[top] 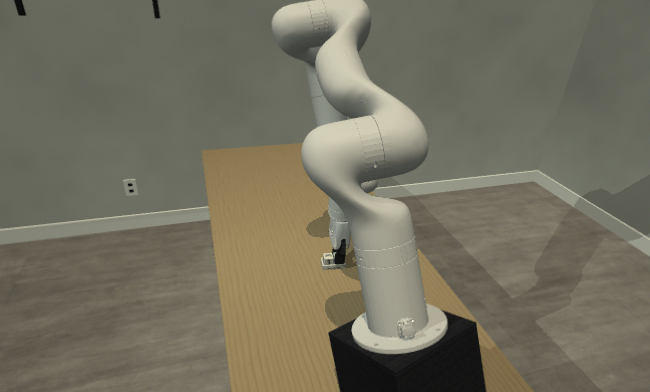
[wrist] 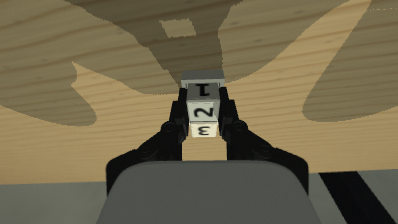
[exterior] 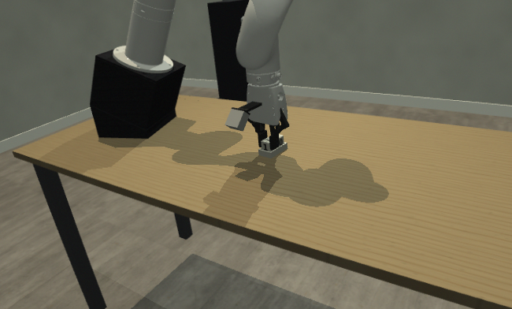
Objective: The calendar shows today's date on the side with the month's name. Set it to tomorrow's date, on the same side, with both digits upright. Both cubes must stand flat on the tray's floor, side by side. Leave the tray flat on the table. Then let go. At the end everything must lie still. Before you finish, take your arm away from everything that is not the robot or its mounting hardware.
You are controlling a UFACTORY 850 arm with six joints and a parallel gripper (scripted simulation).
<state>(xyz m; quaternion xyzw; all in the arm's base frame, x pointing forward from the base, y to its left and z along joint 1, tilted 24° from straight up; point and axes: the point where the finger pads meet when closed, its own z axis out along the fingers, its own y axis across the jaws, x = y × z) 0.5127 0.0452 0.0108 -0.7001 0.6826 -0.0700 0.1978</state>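
Right now the small calendar tray is 20 mm to the left of my hand and 30 mm below it.
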